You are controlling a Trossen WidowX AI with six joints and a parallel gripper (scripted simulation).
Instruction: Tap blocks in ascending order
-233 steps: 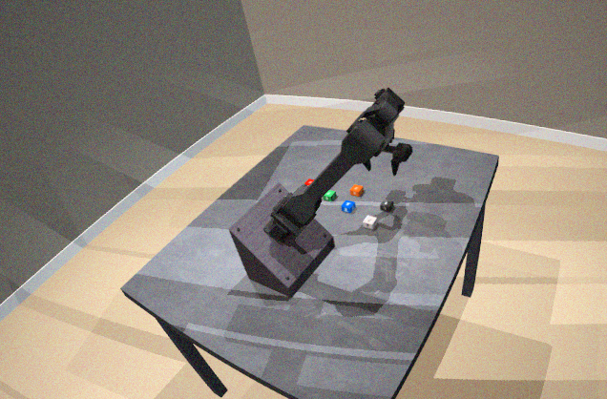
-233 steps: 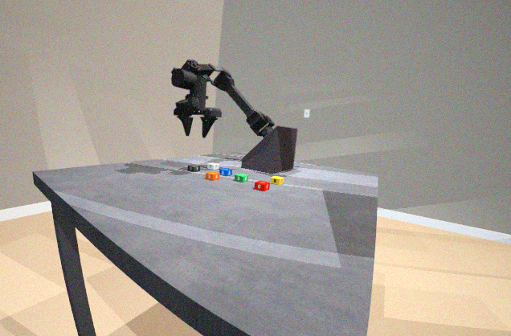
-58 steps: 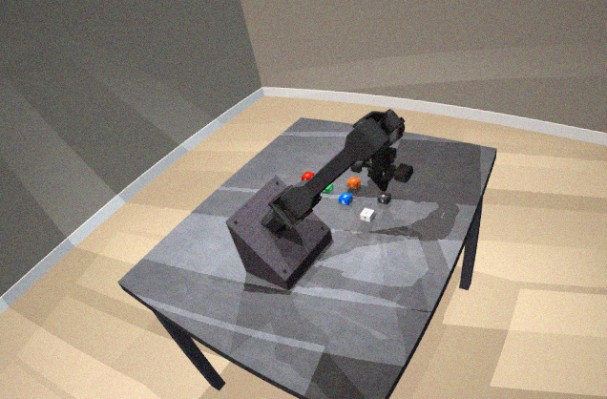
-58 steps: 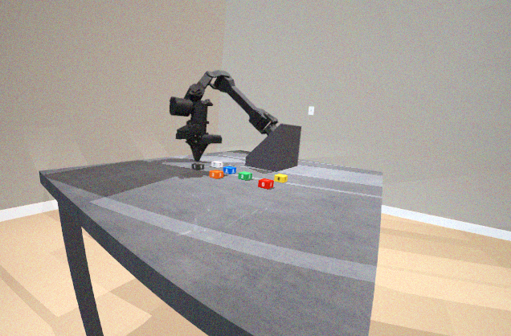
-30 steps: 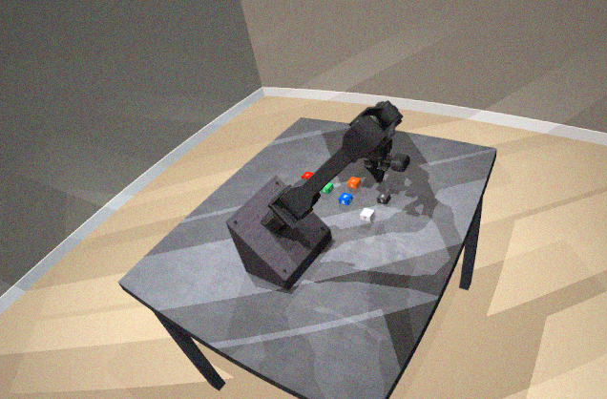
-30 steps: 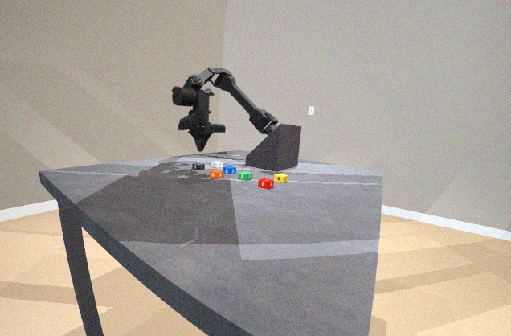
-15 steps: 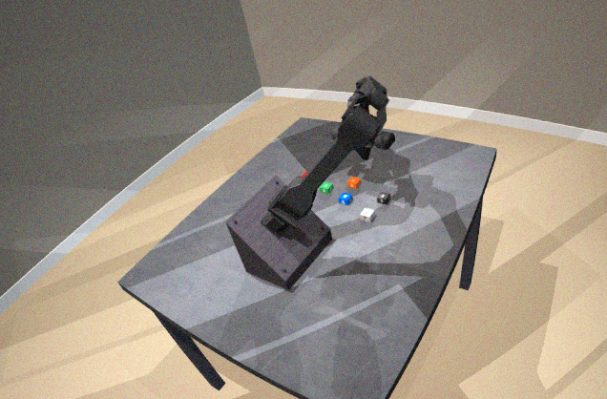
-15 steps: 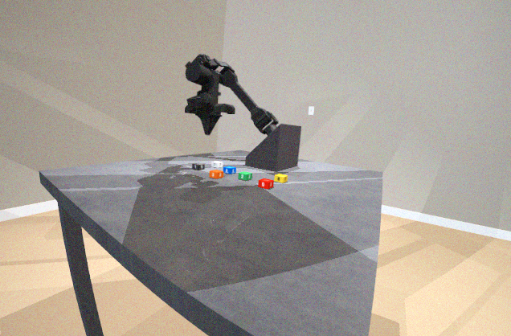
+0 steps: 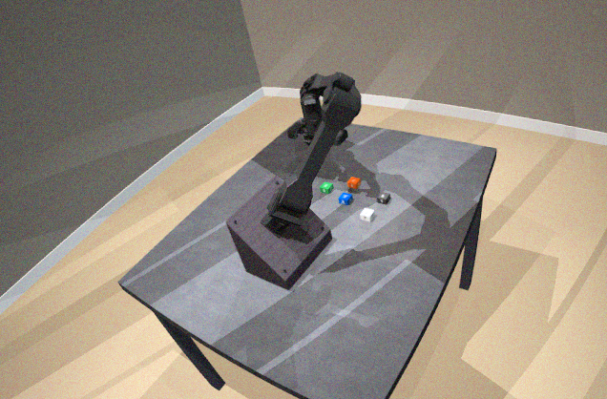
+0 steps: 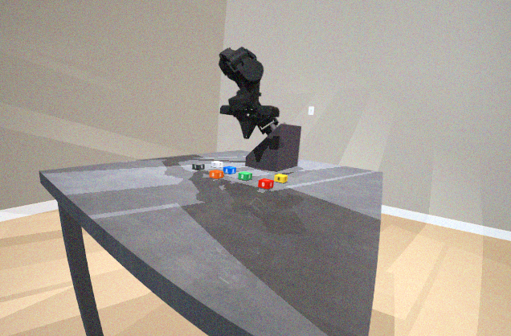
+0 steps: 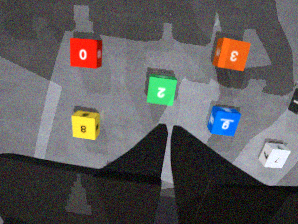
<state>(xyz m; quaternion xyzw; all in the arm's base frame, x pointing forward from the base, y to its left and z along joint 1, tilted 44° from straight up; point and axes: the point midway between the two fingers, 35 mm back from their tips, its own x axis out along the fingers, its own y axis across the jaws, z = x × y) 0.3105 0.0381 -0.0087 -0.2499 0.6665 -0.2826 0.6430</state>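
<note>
The green block lies 1 cm behind my gripper tip and 12 cm below it. Also, from my gripper tip: orange block 5 cm ahead, 8 cm to the right, 12 cm below; then blue block 4 cm behind, 9 cm to the right, 12 cm below; then red block 3 cm ahead, 10 cm to the left, 12 cm below.
</note>
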